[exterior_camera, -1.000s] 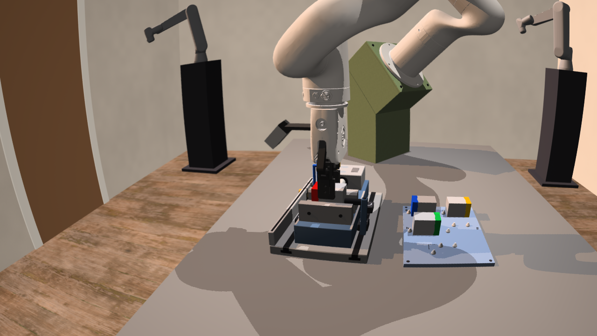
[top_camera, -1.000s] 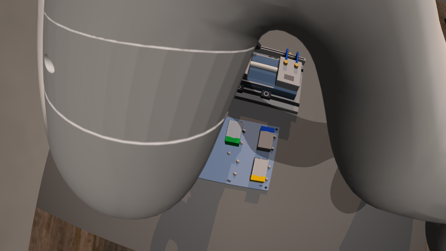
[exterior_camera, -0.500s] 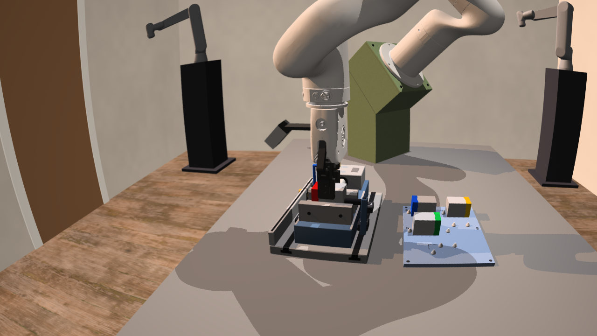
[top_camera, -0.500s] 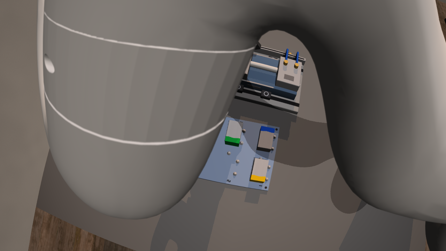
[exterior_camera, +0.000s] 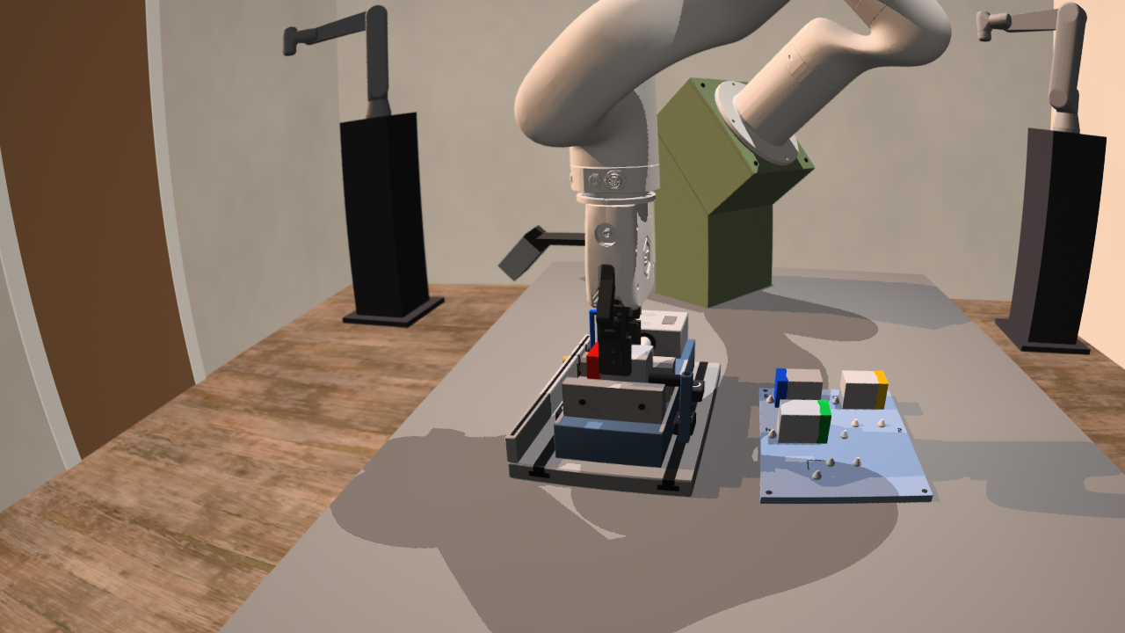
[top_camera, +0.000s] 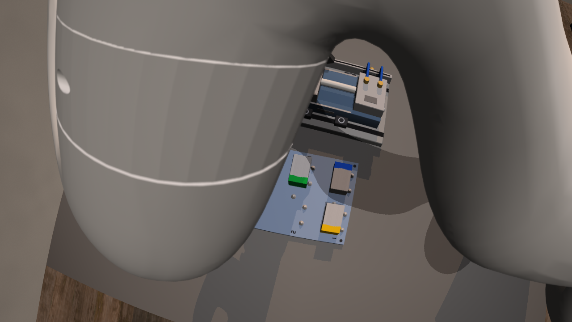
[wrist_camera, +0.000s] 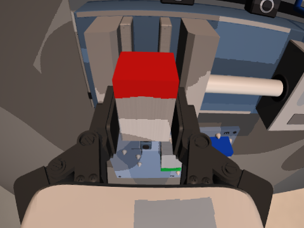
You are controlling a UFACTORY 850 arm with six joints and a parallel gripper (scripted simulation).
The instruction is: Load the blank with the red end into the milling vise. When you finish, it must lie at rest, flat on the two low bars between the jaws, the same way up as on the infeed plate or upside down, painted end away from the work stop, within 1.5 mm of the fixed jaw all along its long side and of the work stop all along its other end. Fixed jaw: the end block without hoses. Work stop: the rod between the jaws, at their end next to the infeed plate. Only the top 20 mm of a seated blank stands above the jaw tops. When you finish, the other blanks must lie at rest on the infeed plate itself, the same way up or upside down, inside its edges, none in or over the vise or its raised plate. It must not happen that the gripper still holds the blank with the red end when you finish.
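Right now my hand is 20 mm above the red-ended blank. Round my hand: moving jaw 50 mm below, 40 mm behind; then ram rod 90 mm behind, 50 mm below; then fixed jaw 50 mm below, 30 mm ahead.
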